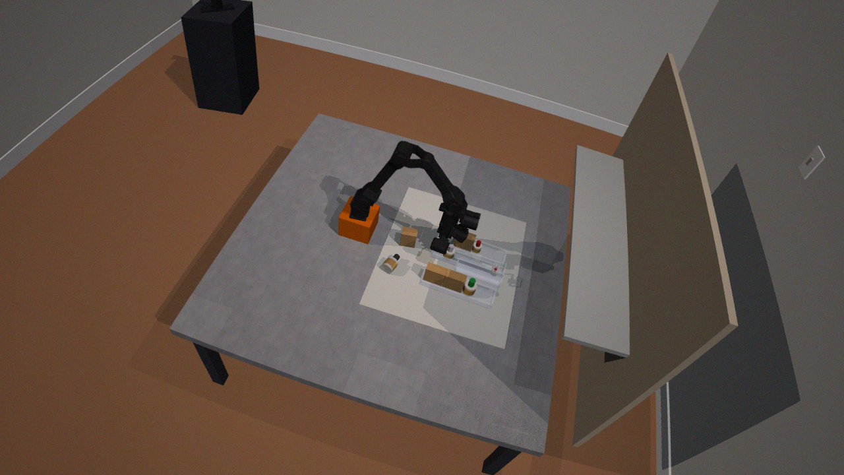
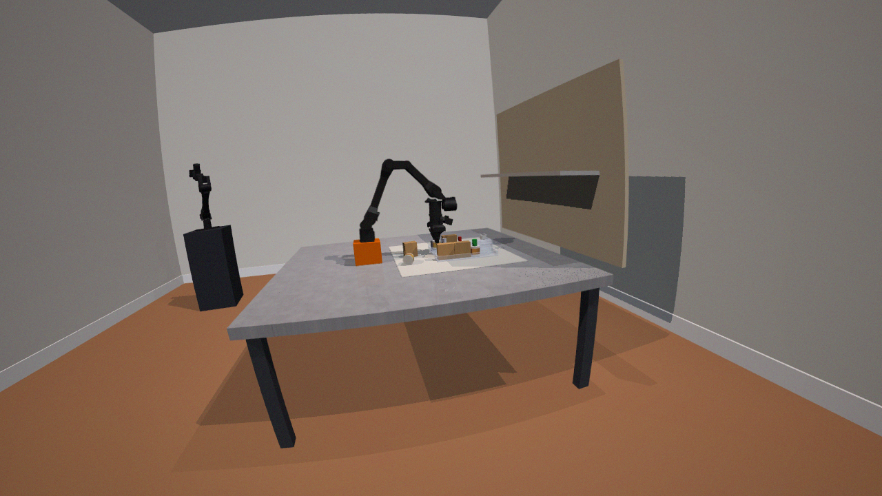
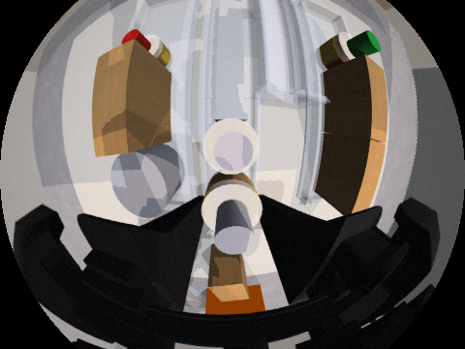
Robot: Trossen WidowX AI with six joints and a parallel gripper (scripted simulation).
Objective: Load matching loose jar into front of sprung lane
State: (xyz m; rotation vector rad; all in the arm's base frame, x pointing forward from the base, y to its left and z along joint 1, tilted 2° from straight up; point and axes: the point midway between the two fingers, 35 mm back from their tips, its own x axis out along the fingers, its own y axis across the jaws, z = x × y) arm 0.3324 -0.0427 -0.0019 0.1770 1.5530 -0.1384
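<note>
Right now the brown box is 130 mm behind my gripper tip, 30 mm to the left of it and 20 mm below it. The rest, counted from my gripper tip: clear lane rack: 140 mm ahead, 50 mm to the right, 30 mm below; then wall shelf: 500 mm ahead, 320 mm above, 80 mm to the right.
</note>
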